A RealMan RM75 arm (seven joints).
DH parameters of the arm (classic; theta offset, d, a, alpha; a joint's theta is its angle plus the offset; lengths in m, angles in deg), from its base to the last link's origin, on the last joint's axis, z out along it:
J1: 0 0.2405 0 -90
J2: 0 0 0 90
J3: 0 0.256 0 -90
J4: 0 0 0 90
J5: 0 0.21 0 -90
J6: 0 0 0 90
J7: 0 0.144 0 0
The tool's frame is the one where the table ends.
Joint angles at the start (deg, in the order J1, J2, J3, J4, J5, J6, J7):
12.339 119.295 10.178 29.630 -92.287 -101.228 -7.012
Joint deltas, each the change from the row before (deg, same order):
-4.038 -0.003 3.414 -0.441 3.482 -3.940 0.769
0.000 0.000 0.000 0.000 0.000 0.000 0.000
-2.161 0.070 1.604 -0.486 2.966 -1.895 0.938
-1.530 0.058 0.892 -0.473 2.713 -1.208 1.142
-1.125 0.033 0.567 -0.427 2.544 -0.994 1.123
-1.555 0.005 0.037 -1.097 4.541 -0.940 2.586
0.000 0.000 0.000 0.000 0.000 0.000 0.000
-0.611 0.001 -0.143 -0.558 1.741 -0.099 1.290
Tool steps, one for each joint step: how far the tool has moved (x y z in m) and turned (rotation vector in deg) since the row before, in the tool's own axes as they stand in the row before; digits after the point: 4 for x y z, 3 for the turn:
-0.0110 -0.0301 -0.0188 9.691 -2.460 -2.622
0.0000 0.0000 0.0000 0.000 0.000 0.000
-0.0056 -0.0197 -0.0096 5.827 -1.030 -1.646
-0.0038 -0.0156 -0.0068 4.368 -0.566 -1.078
-0.0032 -0.0131 -0.0049 3.581 -0.556 -0.829
-0.0038 -0.0208 -0.0073 4.972 -0.316 -0.906
0.0000 0.0000 0.0000 0.000 0.000 0.000
-0.0010 -0.0083 -0.0026 1.707 0.088 -0.176

